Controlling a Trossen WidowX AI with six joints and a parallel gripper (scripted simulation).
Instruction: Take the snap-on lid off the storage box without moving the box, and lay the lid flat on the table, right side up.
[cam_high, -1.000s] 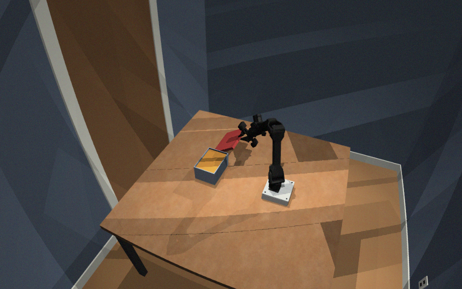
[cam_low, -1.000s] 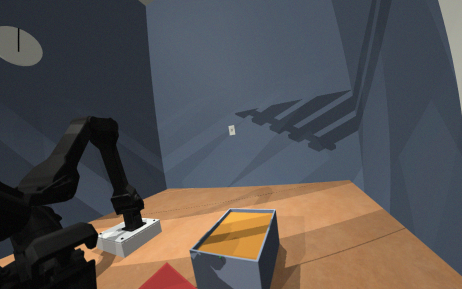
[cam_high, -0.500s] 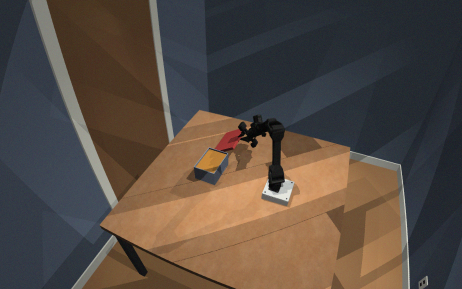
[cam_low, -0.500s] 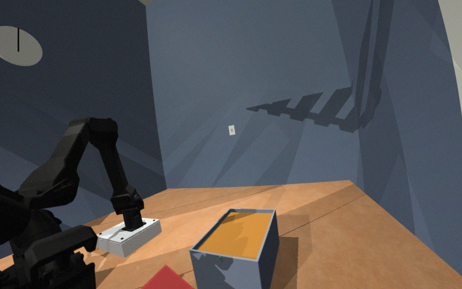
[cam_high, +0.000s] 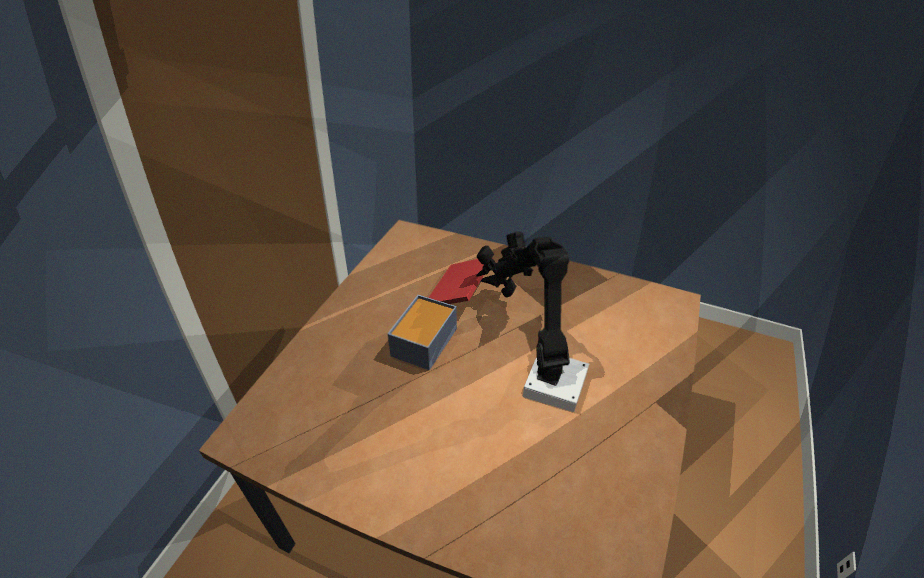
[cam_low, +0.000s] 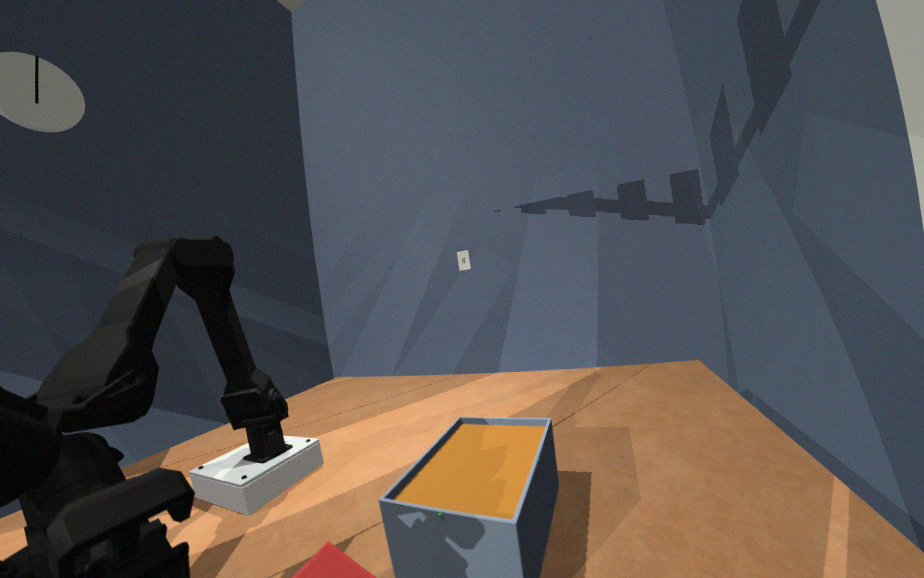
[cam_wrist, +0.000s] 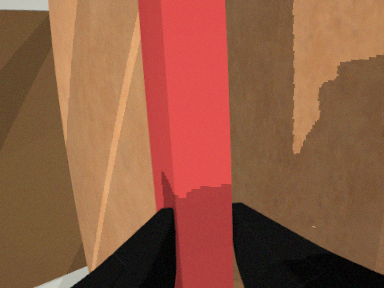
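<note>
The red lid lies 70 mm ahead of my gripper tip and 40 mm below it. Round my gripper tip: grey-blue storage box: 70 mm ahead, 280 mm to the left, 40 mm below.
</note>
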